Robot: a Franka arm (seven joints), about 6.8 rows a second.
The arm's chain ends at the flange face. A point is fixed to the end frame.
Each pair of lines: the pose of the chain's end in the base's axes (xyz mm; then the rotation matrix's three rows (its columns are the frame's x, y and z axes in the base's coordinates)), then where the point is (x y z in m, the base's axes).
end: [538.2 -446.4 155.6], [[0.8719 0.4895 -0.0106], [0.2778 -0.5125 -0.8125], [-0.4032 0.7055 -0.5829]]
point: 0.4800 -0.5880 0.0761
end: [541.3 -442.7 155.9], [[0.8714 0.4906 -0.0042], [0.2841 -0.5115 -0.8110], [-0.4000 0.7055 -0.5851]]
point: 0.4842 -0.5844 0.0758
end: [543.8 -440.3 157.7], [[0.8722 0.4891 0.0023], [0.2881 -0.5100 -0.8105], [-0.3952 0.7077 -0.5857]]
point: 0.4877 -0.5822 0.0772
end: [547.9 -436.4 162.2], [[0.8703 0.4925 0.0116], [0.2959 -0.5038 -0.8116], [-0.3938 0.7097 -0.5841]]
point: 0.4934 -0.5790 0.0819
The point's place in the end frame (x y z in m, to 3 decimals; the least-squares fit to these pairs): -0.058 -0.012 0.162
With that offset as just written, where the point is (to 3 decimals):
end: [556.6 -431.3 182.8], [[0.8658 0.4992 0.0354], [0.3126 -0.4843 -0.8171], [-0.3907 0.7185 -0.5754]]
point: 0.506 -0.576 0.104
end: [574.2 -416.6 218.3], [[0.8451 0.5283 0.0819], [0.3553 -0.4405 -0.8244], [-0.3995 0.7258 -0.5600]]
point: 0.532 -0.565 0.142
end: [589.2 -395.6 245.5], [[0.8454 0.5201 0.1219], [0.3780 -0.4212 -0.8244], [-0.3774 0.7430 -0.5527]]
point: 0.554 -0.546 0.169
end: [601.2 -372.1 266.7], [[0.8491 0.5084 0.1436], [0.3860 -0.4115 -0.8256], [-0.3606 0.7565 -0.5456]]
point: 0.569 -0.523 0.190
